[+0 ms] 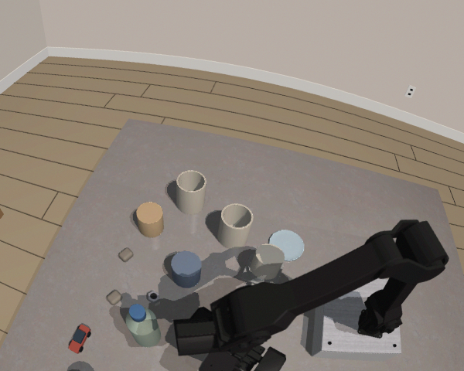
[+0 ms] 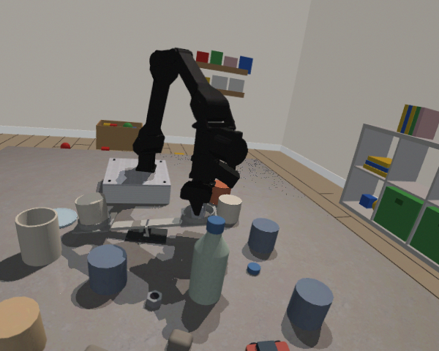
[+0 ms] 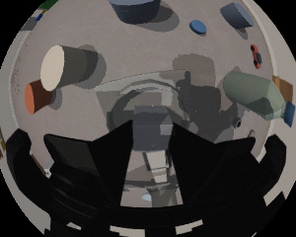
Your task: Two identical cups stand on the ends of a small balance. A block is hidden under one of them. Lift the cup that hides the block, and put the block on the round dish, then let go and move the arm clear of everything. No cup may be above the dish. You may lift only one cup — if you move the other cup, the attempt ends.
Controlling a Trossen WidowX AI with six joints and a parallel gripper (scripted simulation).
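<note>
Now: the light blue round dish 4 cm behind my gripper tip, 37 cm to the right of it and 8 cm below it. Round my gripper tip: balance: 12 cm to the right, 4 cm below; then green bottle: 19 cm ahead, 1 cm to the left, 3 cm above; then balance beam: 12 cm to the right, 6 cm below.
</note>
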